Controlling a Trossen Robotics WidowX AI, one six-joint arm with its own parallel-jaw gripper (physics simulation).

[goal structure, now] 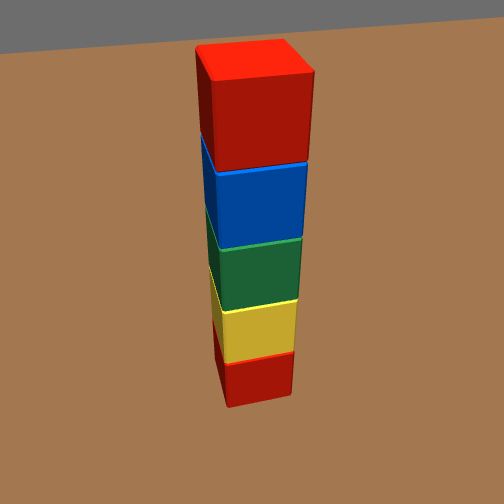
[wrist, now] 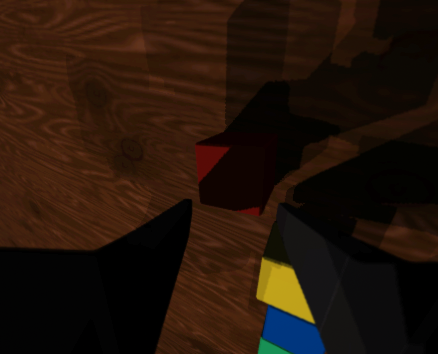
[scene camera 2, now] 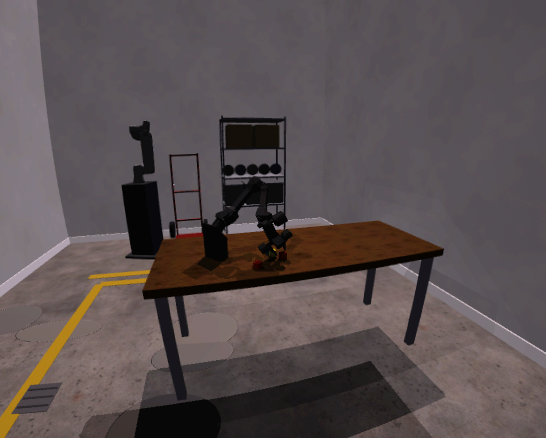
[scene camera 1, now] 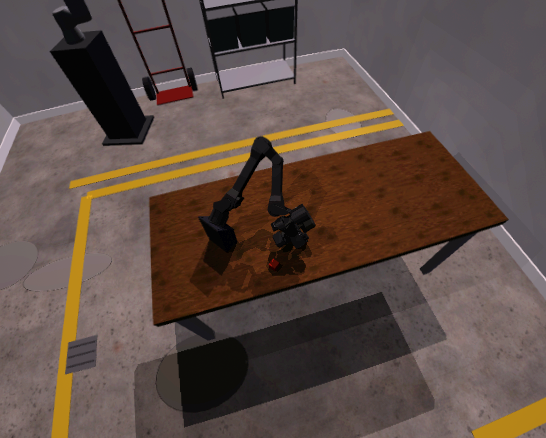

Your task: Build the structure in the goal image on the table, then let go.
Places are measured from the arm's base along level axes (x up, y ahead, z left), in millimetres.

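Pixels of known places: gripper, fingertip midpoint: [wrist: 234, 208] [scene camera 2: 281, 253]; arm's base, link origin: [scene camera 2: 214, 230] [scene camera 1: 216, 222].
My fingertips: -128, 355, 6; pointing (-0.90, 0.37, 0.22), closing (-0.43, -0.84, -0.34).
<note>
Ahead of a thing's pixels: the offset from my fingertips to its top centre, as dx, dy, dz. "*": to the spot under its first point. Level surfaces: height alone.
My gripper [scene camera 1: 290, 242] [scene camera 2: 274, 247] [wrist: 234, 208] is partly open and empty, pointing down over the table. In the wrist view a red cube {+13, +9, -21} [wrist: 232, 175] lies just beyond the fingertips, mostly in shadow. A yellow block {+13, -47, +14} [wrist: 283, 284], a blue block {+13, -67, +41} [wrist: 291, 327] and a green block {* +13, -67, +62} [wrist: 274, 347] show in a line beside the right finger, partly hidden by it; they look stacked. In scene camera 2 a red cube {+13, -114, -141} [scene camera 2: 257, 265] lies left of the gripper and another red cube [scene camera 2: 283, 256] to its right. Scene camera 1 shows one red cube [scene camera 1: 273, 264] in front of the gripper.
The arm's base [scene camera 1: 218, 235] [scene camera 2: 215, 243] stands on the wooden table {dx -20} [scene camera 1: 390, 185] [scene camera 2: 350, 245], left of the gripper. The table's front edge runs close to the cubes. A shelf rack, a red hand truck and a second arm on a black pedestal [scene camera 2: 142, 220] stand behind the table.
</note>
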